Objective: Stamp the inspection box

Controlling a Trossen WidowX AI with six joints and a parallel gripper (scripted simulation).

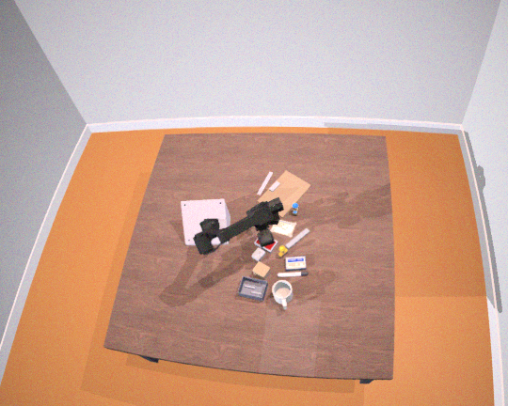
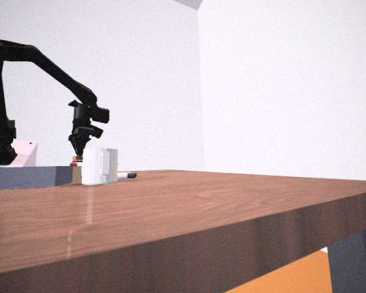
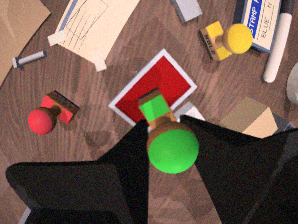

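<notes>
My gripper tip is 9 cm above the white card, 8 cm to the right of it and 8 cm short of it. The rest, counted from my gripper tip: green stamp (right at my gripper tip); red ink pad (8 cm below); yellow-knobbed stamp (8 cm ahead, 6 cm to the right, 6 cm below).
</notes>
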